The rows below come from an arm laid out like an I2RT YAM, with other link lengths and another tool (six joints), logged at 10 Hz.
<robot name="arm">
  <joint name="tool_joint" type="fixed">
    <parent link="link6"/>
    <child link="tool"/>
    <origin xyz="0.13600 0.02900 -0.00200" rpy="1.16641 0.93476 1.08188"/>
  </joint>
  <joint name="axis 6" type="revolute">
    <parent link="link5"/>
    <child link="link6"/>
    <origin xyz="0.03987 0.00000 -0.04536" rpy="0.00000 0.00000 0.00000"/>
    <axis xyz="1 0 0"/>
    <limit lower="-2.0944" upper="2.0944"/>
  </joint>
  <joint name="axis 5" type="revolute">
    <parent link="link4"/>
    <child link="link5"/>
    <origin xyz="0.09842 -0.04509 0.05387" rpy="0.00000 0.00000 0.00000"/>
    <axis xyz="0 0 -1"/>
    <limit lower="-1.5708" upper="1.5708"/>
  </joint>
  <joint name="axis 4" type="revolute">
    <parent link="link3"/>
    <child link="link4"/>
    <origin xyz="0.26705 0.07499 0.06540" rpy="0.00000 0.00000 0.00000"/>
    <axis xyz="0 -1 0"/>
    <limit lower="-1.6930" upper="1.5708"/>
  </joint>
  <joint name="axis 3" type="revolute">
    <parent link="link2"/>
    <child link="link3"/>
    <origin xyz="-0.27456 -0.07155 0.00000" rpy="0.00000 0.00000 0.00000"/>
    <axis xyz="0 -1 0"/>
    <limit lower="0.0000" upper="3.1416"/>
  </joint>
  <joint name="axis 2" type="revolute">
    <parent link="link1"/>
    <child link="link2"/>
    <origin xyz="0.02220 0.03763 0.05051" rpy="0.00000 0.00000 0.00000"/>
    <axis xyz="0 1 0"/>
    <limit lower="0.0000" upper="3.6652"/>
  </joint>
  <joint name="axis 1" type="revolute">
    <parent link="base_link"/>
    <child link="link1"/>
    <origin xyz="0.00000 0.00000 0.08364" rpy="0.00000 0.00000 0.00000"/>
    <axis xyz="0 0 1"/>
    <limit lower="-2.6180" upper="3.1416"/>
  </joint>
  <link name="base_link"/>
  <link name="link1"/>
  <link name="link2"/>
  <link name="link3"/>
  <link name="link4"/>
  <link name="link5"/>
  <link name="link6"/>
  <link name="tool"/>
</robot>
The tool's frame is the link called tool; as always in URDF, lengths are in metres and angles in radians.
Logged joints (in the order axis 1, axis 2, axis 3, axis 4, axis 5, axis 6), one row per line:
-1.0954 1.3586 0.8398 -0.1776 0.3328 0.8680
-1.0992 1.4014 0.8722 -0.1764 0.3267 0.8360
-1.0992 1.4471 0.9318 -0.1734 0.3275 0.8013
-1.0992 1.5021 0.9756 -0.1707 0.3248 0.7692
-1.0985 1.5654 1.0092 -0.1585 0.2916 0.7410
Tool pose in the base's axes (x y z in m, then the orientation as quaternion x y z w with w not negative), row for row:
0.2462 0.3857 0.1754 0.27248 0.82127 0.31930 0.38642
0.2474 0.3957 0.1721 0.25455 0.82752 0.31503 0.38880
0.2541 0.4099 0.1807 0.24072 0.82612 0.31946 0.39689
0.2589 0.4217 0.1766 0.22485 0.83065 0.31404 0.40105
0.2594 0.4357 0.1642 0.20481 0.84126 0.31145 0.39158
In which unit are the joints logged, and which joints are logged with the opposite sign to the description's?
The joints are logged in radians. Opposite sign: axis 1.
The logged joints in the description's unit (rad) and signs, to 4 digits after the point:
1.0954 1.3586 0.8398 -0.1776 0.3328 0.8680
1.0992 1.4014 0.8722 -0.1764 0.3267 0.8360
1.0992 1.4471 0.9318 -0.1734 0.3275 0.8013
1.0992 1.5021 0.9756 -0.1707 0.3248 0.7692
1.0985 1.5654 1.0092 -0.1585 0.2916 0.7410

